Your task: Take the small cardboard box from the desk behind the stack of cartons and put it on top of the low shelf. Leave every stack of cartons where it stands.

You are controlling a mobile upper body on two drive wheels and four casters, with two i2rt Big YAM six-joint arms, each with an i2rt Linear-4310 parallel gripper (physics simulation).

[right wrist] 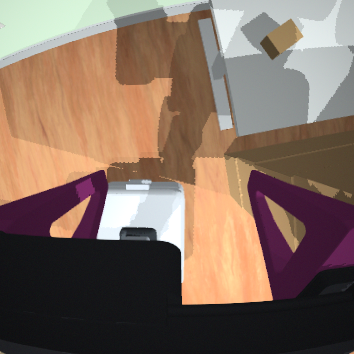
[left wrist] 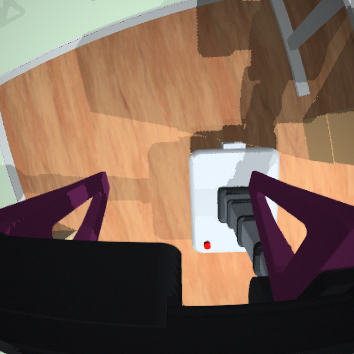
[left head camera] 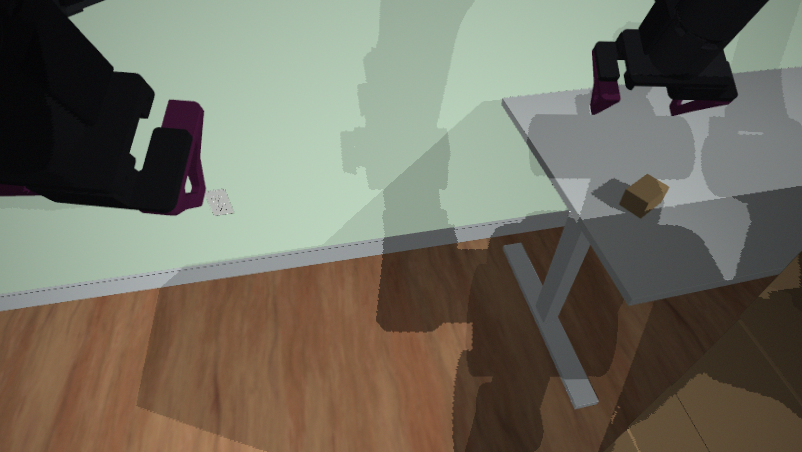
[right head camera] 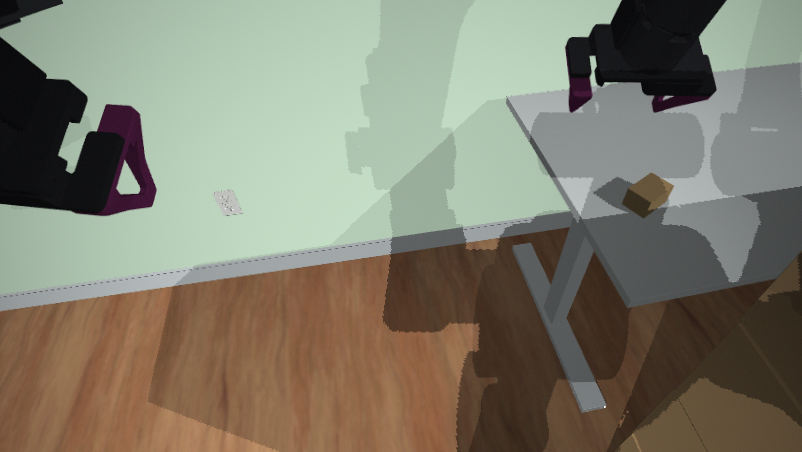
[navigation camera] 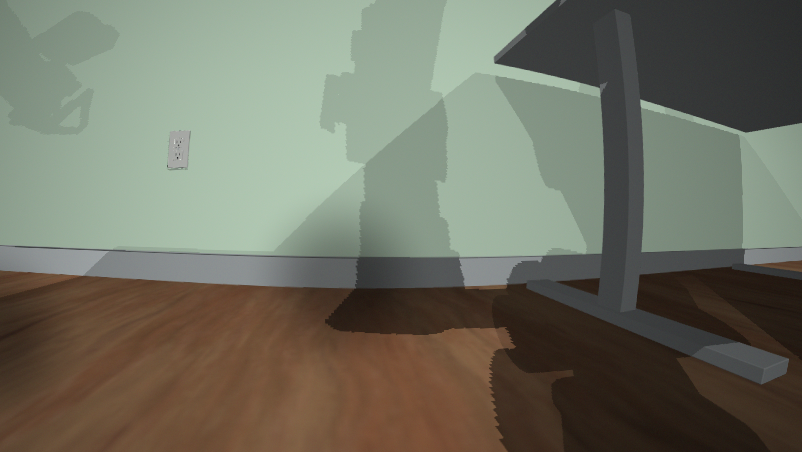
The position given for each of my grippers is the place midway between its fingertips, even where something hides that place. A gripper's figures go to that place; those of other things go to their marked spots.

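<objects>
Left gripper, mine [left head camera: 136, 191], 0.37 m from the lens; my right gripper [left head camera: 631, 110], 0.61 m from the lens.
</objects>
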